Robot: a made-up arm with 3 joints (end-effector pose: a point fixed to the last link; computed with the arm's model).
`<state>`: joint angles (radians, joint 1 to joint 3).
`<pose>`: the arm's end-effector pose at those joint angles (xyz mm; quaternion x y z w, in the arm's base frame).
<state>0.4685 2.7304 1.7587</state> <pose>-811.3 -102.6 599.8 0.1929 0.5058 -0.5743 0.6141</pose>
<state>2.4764 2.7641 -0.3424</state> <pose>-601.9 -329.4 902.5 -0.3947 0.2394 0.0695 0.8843</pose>
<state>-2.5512 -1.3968 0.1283</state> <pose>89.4 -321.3 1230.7 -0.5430 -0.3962 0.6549 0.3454</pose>
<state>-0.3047 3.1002 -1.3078</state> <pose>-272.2 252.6 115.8 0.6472 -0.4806 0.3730 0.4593</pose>
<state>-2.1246 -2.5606 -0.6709</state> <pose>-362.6 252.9 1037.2 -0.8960 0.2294 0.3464 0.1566</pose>
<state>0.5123 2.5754 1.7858</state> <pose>-767.8 -181.0 659.5 0.1162 0.5288 -0.5571 0.6296</pose>
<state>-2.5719 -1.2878 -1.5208</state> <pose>3.8 64.8 838.8 0.6461 -0.0849 -0.7070 0.2748</pose>
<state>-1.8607 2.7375 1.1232</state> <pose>-890.7 160.6 356.1 -0.8359 -0.4917 -0.2434 0.0140</pose>
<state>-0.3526 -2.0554 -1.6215</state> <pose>-69.4 259.1 228.5 0.2695 -0.7126 0.0630 0.6447</pose>
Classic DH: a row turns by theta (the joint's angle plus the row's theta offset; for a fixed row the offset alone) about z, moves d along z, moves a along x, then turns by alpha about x. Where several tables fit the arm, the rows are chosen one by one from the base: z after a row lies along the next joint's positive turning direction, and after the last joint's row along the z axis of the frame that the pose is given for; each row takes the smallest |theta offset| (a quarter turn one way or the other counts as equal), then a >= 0, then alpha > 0; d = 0 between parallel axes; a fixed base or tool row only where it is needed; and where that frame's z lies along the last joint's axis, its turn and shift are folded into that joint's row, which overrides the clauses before.
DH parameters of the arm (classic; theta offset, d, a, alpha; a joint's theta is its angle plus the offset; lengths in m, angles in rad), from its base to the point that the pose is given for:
base (fixed): -1.5708 0.47 0.02 1.5708
joint 1: 0 0.12 -0.06 1.5708
joint 2: -1.5708 0.16 0.42 -1.5708
joint 3: -1.0714 0 0.3759 3.1416
tool (fixed): 2.0701 -0.1 0 0

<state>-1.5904 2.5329 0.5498</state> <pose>-789.1 332.8 192.4 0.9190 0.2562 0.2909 0.0724</pose>
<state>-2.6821 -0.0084 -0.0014</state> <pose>480.4 228.8 893.9 -0.0039 -0.5275 0.8496 0.0017</pose>
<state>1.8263 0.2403 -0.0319</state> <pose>428.7 -454.6 766.9 0.0004 0.9848 -0.1246 0.1209</pose>
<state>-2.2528 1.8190 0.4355</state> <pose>-394.4 665.6 233.6 -0.7706 0.0398 -0.6221 0.1326</pose>
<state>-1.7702 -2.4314 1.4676</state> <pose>-636.2 -131.3 1096.1 -0.6696 -0.6505 0.1944 0.3010</pose>
